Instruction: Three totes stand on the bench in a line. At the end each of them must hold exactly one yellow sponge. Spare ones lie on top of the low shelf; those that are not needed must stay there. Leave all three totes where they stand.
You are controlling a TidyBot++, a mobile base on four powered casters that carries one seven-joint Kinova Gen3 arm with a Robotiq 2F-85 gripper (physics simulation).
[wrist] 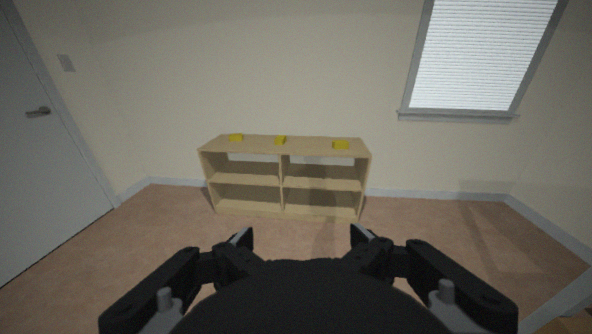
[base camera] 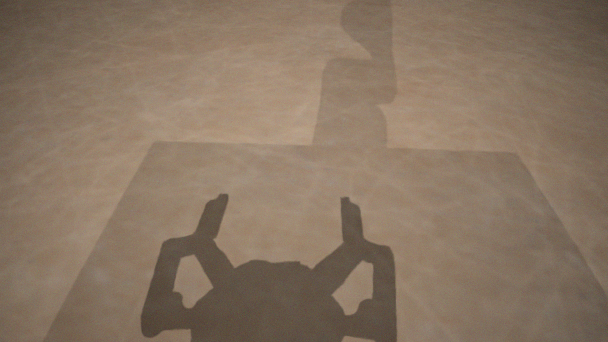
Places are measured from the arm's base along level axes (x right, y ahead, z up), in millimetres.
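Where they show: gripper, fingertip midpoint: (wrist: 301, 236).
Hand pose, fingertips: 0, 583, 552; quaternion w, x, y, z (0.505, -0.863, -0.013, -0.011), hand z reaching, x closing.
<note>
Each offset is from my fingertips to the top centre of the thing, as dx, dy, dz. "spot": to the spot under its first point. Level surfaces: height alone.
The low shelf @(dz -339) (wrist: 320, 145) stands against the far wall in the wrist view, a light wooden unit with two levels of openings. Three yellow sponges lie apart on its top: one sponge @(-498, +1245, -294) (wrist: 236, 137) at the left, one sponge @(-132, +1167, -294) (wrist: 280, 140) near the middle, and one sponge @(+298, +1062, -294) (wrist: 341, 145) at the right. My gripper (wrist: 301, 236) is open and empty, in the air well short of the shelf. The three totes and the bench top do not show in either view.
The base camera view shows floor @(dz -949) (base camera: 450, 75) with shadows of the robot and its gripper. In the wrist view a door (wrist: 40, 165) is at the left, a window @(spot: +1258, +1255, +265) (wrist: 480, 55) at the upper right, and a grey slanting bar (wrist: 562, 295) at the lower right edge.
</note>
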